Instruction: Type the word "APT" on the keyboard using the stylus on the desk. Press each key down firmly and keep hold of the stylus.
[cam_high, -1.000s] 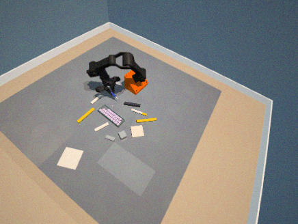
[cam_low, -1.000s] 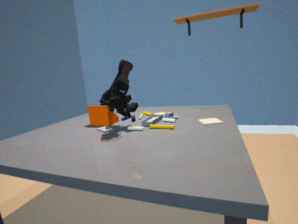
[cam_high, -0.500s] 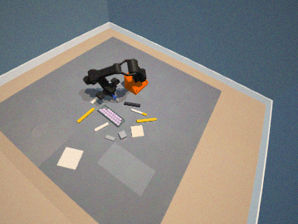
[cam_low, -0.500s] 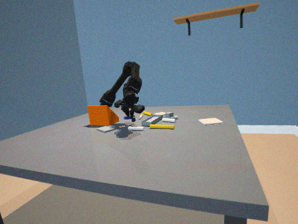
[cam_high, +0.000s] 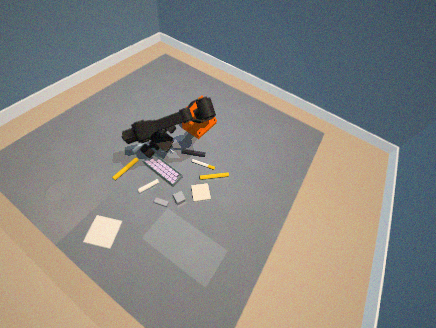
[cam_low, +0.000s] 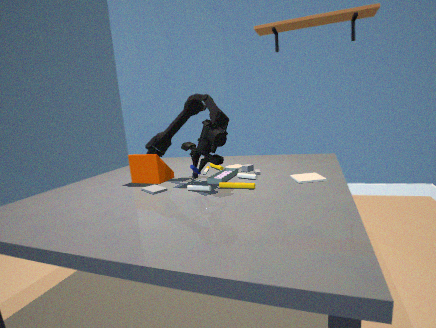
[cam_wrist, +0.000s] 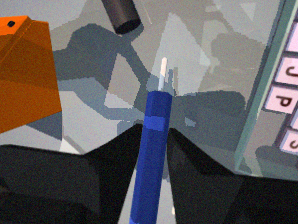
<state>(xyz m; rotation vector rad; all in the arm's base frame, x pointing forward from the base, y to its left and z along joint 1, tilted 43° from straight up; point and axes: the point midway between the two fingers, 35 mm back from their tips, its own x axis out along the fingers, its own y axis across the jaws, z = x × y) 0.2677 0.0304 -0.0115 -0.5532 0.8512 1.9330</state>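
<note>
The blue stylus lies 10 mm to the left of my gripper tip and 10 mm below it. From my gripper tip the other things lie so: stylus tip 40 mm to the left, 20 mm below, 10 mm behind; keyboard 90 mm ahead, 80 mm to the left, 40 mm below; dark bar 110 mm to the left, 90 mm behind, 40 mm below.
</note>
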